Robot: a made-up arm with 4 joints. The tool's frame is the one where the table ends. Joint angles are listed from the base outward.
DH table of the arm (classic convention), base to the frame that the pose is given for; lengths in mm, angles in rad. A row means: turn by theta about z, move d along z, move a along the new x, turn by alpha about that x. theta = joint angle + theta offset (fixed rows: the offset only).
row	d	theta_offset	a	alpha
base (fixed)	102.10	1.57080	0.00	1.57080
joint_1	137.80	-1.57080	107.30	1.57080
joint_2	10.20	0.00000	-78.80	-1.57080
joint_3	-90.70	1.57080	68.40	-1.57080
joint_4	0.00	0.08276	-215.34	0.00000
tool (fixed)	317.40	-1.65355	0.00	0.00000
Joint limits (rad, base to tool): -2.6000..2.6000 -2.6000..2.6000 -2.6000..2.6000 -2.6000..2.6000
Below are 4 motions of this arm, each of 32 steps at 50 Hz.
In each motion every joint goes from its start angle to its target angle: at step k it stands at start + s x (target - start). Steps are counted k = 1, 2, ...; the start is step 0. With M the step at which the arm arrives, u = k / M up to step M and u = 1 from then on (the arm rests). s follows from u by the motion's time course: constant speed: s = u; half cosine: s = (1 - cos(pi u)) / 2; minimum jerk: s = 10 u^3 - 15 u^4 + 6 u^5.
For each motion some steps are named. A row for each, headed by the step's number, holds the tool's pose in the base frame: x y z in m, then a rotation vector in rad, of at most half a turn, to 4 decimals.
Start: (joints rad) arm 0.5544 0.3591 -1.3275 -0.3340
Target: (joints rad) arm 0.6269 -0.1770 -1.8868 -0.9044
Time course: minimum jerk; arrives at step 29
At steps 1, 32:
1: -0.0996 0.1642 0.3387 -0.7274 -0.3453 -0.6135
32: -0.0971 0.2615 0.2794 -1.1748 -0.5046 -0.6009

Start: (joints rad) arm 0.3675 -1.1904 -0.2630 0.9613
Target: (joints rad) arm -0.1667 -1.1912 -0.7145 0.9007
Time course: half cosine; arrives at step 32
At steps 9, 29, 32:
9: 0.5364 0.0690 0.0699 0.4905 1.1086 1.1991
29: 0.4989 0.1459 0.0198 -0.1736 1.4687 1.0731
32: 0.4975 0.1473 0.0173 -0.1912 1.4786 1.0687

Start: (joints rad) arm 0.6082 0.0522 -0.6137 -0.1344
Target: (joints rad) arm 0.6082 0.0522 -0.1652 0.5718
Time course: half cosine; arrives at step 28
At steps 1, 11, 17, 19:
1: 0.0145 -0.1341 0.3861 -0.0013 -0.0430 -0.1621
11: 0.0645 -0.1778 0.3636 0.1422 -0.0523 0.0752
17: 0.1126 -0.2062 0.3391 0.2819 -0.0955 0.3095
19: 0.1265 -0.2121 0.3319 0.3234 -0.1154 0.3803

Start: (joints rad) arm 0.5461 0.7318 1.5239 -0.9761
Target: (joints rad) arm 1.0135 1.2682 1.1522 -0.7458
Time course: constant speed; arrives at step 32
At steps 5, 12, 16, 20, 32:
5: -0.0650 -0.1180 -0.3068 2.1181 0.0894 -0.1565
12: -0.0558 -0.0746 -0.3235 2.1727 -0.1227 -0.1429
16: -0.0512 -0.0486 -0.3304 2.1989 -0.2466 -0.1470
20: -0.0473 -0.0219 -0.3354 2.2208 -0.3718 -0.1601
32: -0.0387 0.0622 -0.3389 2.2562 -0.7482 -0.2553

